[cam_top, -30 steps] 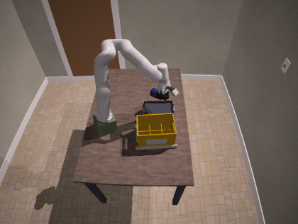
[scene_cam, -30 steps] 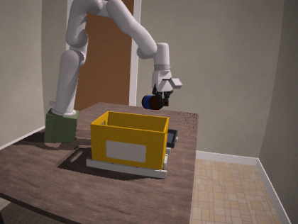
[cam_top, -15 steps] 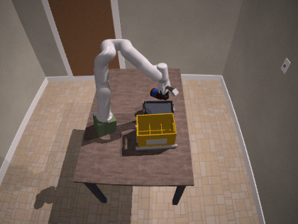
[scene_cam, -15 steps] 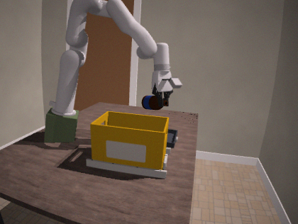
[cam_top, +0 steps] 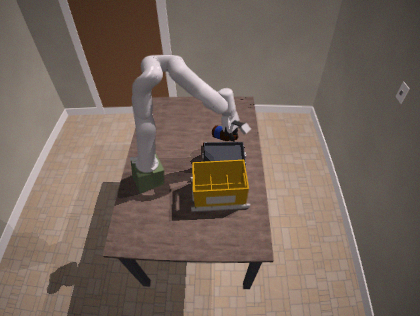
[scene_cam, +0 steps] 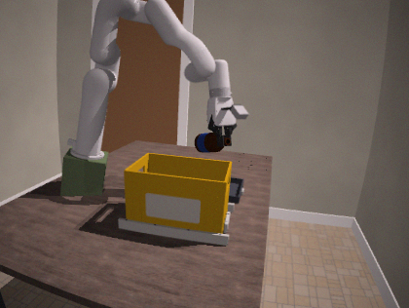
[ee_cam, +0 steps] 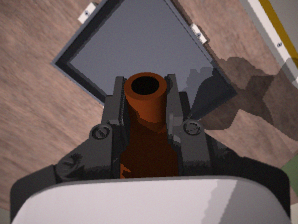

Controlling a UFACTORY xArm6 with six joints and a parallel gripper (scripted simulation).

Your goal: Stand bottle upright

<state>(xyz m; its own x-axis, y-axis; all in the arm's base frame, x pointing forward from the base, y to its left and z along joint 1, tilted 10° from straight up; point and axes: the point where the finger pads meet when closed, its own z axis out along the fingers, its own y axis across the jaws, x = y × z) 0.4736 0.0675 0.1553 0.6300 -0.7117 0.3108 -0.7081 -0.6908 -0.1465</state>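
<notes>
Right now my hand is 40 mm to the right of the bottle, 40 mm past it and 20 mm above it. Round my hand: yellow crate 230 mm to the right, 120 mm below, 110 mm behind; then tray 190 mm below, 40 mm to the left, 40 mm behind.
</notes>
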